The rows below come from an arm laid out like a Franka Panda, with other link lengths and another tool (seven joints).
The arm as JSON. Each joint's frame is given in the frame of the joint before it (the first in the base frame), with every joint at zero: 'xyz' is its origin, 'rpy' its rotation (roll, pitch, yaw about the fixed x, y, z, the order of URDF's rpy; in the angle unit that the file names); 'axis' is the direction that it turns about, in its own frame. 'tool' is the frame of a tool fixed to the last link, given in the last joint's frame.
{
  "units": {
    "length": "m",
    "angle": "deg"
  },
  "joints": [
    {
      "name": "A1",
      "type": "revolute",
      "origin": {
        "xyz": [
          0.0,
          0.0,
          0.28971
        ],
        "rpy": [
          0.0,
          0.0,
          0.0
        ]
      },
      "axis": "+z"
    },
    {
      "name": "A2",
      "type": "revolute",
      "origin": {
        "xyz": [
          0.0,
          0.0,
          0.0
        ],
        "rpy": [
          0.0,
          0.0,
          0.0
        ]
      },
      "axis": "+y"
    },
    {
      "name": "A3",
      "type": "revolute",
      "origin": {
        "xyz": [
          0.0,
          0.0,
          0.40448
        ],
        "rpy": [
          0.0,
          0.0,
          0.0
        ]
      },
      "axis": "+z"
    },
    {
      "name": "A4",
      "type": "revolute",
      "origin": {
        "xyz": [
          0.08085,
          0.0,
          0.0
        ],
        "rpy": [
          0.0,
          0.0,
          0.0
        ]
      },
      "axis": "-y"
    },
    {
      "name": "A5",
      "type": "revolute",
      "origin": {
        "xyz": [
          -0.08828,
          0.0,
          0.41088
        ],
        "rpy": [
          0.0,
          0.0,
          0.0
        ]
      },
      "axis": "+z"
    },
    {
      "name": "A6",
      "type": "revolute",
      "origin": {
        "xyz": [
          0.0,
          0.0,
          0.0
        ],
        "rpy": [
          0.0,
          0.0,
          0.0
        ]
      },
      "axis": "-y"
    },
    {
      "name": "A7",
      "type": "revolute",
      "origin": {
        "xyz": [
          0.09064,
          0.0,
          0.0
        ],
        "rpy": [
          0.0,
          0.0,
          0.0
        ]
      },
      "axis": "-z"
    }
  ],
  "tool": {
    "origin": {
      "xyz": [
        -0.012,
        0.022,
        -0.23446
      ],
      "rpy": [
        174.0,
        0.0,
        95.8
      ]
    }
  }
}
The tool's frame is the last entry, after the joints.
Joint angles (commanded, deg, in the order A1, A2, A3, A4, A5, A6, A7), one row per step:
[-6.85, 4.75, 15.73, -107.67, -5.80, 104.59, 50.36]
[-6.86, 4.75, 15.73, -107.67, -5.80, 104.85, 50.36]
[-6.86, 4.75, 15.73, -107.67, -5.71, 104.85, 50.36]
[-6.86, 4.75, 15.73, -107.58, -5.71, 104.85, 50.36]
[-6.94, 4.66, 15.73, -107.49, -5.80, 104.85, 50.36]
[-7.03, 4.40, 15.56, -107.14, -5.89, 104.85, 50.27]
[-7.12, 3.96, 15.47, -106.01, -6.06, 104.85, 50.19]
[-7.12, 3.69, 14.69, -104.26, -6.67, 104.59, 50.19]
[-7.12, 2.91, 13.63, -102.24, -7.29, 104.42, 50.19]
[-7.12, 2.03, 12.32, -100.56, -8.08, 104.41, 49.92]
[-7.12, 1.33, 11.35, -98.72, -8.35, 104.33, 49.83]
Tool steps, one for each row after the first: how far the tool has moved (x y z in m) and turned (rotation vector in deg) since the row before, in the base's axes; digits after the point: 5 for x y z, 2 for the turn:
[0.00111, 0.00013, 0.00031, 0.05, -0.25, 0.01]
[-0.00005, 0.00031, 0.00001, 0.08, 0.01, -0.03]
[0.00050, 0.00006, 0.00076, 0.01, -0.09, 0.00]
[0.00055, -0.00106, 0.00165, -0.08, -0.19, -0.05]
[0.00197, -0.00269, 0.00553, -0.07, -0.61, -0.14]
[0.00564, -0.00166, 0.01409, -0.05, -1.57, -0.06]
[0.00871, -0.00940, 0.01746, -0.46, -1.82, -0.63]
[0.00869, -0.01231, 0.02567, -0.53, -2.68, -0.93]
[0.00636, -0.01583, 0.02447, -0.77, -2.58, -0.87]
[0.00550, -0.01070, 0.02438, -0.24, -2.46, -0.85]

